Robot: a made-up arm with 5 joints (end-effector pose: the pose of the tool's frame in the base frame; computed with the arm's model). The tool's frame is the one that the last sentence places. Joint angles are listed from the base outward.
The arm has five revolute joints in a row. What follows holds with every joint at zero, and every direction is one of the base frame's.
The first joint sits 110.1 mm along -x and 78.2 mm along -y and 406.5 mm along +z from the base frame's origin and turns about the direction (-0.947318, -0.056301, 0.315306).
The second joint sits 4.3 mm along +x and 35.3 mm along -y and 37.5 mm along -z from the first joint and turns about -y.
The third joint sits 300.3 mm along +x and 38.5 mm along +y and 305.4 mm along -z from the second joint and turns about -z.
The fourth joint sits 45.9 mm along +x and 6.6 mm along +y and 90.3 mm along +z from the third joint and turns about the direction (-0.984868, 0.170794, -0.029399).
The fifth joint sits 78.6 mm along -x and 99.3 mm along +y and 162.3 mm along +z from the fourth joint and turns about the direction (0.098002, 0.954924, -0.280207).
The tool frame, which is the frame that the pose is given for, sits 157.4 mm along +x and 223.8 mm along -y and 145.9 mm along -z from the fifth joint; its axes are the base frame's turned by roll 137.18, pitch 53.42 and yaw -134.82 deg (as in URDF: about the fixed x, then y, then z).
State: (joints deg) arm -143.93 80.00 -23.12 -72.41 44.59
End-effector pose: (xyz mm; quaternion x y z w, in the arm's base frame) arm 150.6 -210.7 82.2 -0.0141 -0.2150 0.3079 0.9267
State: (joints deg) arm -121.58 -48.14 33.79 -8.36 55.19
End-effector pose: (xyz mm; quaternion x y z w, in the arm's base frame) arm -69.3 230.4 567.9 -0.3167 0.1771 -0.9028 0.2309
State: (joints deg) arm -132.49 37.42 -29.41 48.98 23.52
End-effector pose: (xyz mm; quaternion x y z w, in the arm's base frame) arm 151.4 -142.8 104.2 0.1559 0.4911 0.6775 0.5249
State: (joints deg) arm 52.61 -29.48 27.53 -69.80 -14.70
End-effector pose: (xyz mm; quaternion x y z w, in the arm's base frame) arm 219.5 -478.2 213.1 -0.4674 0.6591 0.3420 0.4798
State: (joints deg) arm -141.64 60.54 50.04 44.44 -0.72
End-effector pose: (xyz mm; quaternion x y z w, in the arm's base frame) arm -21.4 -106.5 56.4 0.7078 0.2587 0.5717 0.3243
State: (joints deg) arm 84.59 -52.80 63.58 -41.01 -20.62
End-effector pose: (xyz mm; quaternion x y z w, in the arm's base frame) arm 67.0 -437.9 550.5 -0.5057 0.7620 -0.3208 0.2462
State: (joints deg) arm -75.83 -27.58 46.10 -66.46 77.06
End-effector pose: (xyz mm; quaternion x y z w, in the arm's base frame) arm -5.4 349.4 394.9 0.4369 -0.2379 0.8444 0.1985
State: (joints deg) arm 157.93 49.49 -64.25 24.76 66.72
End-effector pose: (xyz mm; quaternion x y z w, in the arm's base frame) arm 120.1 199.3 226.1 0.3977 -0.0886 0.7603 0.5059
